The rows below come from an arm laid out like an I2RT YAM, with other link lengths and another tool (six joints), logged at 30 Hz.
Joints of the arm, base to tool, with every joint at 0 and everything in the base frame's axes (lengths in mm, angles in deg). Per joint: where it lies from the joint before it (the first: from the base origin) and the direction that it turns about. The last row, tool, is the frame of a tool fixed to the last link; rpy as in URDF.
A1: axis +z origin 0 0 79.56
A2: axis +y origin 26 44.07 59.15
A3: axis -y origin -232.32 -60.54 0
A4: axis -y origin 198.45 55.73 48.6
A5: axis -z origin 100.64 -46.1 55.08
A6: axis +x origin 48.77 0 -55.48
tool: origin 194 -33 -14 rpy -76.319 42.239 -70.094
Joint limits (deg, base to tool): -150..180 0..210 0..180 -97..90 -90..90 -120..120
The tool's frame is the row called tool.
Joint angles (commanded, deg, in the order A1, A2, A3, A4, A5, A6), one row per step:
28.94 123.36 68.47 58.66 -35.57 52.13
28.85 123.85 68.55 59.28 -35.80 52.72
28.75 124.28 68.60 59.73 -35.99 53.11
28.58 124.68 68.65 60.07 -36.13 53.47
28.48 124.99 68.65 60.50 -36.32 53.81
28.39 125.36 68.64 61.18 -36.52 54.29
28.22 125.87 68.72 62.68 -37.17 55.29
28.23 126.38 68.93 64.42 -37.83 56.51
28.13 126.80 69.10 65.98 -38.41 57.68
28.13 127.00 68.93 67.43 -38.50 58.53
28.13 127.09 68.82 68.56 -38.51 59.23
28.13 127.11 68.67 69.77 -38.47 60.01
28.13 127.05 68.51 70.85 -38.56 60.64
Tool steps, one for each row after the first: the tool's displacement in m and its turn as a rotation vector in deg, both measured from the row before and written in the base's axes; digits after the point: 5 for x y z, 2 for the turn. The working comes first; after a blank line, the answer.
Tool pose at each row, in the base's axes (x y z in m, rotation vector in deg; the steps are taken from these numbers as rounded here):
0.47484 0.40756 0.18335 -37.77 66.21 58.01
0.47495 0.40778 0.18212 -37.46 66.27 58.48
0.47523 0.40769 0.18041 -37.25 66.39 58.79
0.47615 0.40689 0.17842 -36.99 66.60 59.00
0.47624 0.40666 0.17743 -36.82 66.63 59.27
0.47619 0.40661 0.17704 -36.58 66.55 59.63
0.47511 0.40708 0.18005 -36.26 65.86 60.53
0.47275 0.40918 0.18521 -35.96 64.87 61.67
0.47119 0.41002 0.18997 -35.60 64.03 62.64
0.46998 0.41019 0.19395 -35.15 63.33 63.14
0.46916 0.41017 0.19791 -34.75 62.72 63.50
0.46825 0.40996 0.20269 -34.27 62.04 63.87
0.46680 0.40987 0.20747 -33.99 61.33 64.24

0.00011 0.00022 -0.00123 0.34 0.34 0.17
0.00028 -0.00009 -0.00171 0.19 0.29 0.10
0.00092 -0.00080 -0.00199 0.14 0.33 0.00
0.00009 -0.00023 -0.00099 0.19 0.19 0.10
-0.00005 -0.00005 -0.00039 0.33 0.16 0.14
-0.00108 0.00047 0.00301 0.89 -0.06 0.55
-0.00236 0.00210 0.00516 1.11 -0.19 0.77
-0.00156 0.00084 0.00476 1.01 -0.12 0.60
-0.00121 0.00017 0.00398 0.83 -0.18 0.19
-0.00082 -0.00002 0.00396 0.70 -0.18 0.10
-0.00091 -0.00021 0.00478 0.80 -0.20 0.08
-0.00145 -0.00009 0.00478 0.68 -0.30 0.19

